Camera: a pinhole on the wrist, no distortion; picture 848 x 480 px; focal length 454.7 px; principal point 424.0 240.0 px. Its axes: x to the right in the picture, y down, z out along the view. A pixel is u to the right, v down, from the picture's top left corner.
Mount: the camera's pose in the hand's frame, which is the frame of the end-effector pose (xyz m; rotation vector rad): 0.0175 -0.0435 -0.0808 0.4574 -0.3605 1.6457
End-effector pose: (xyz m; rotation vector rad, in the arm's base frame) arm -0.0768 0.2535 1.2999 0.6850 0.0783 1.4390
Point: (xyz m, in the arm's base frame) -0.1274 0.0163 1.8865
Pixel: outside the picture
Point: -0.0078 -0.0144 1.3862
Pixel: outside the picture
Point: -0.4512 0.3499 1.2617
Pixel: behind the camera
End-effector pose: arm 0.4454 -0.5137 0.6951 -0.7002 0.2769 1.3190
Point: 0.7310 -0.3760 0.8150
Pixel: 233 154
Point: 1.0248 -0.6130 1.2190
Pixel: outside the picture
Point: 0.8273 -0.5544 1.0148
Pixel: 144 462
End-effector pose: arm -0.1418 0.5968 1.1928 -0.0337 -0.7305 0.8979
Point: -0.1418 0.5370 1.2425
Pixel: 654 383
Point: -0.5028 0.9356 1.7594
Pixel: outside the picture
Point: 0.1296 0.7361 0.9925
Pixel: behind the camera
